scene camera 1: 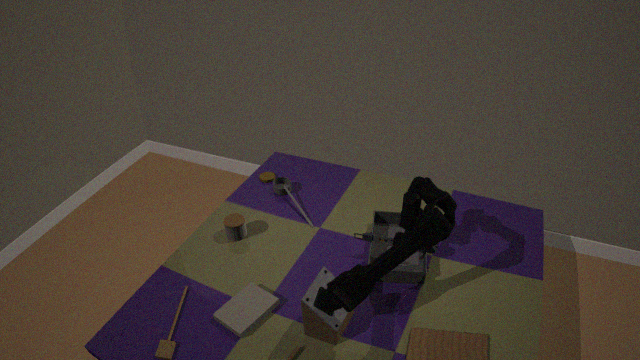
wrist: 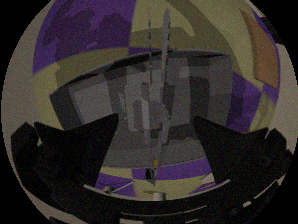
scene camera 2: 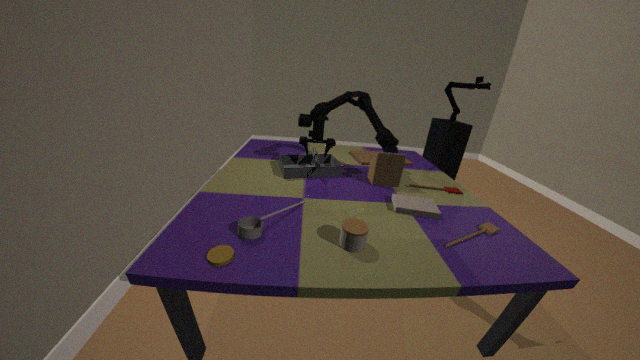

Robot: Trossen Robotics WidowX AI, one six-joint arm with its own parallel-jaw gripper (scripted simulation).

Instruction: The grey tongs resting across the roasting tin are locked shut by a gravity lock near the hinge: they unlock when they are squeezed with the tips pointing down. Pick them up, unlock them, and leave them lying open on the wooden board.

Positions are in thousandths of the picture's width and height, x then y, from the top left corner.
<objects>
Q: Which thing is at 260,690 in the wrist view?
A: The gripper.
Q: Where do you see a slab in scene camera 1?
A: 387,857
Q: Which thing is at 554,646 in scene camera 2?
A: A lidded canister.
</objects>
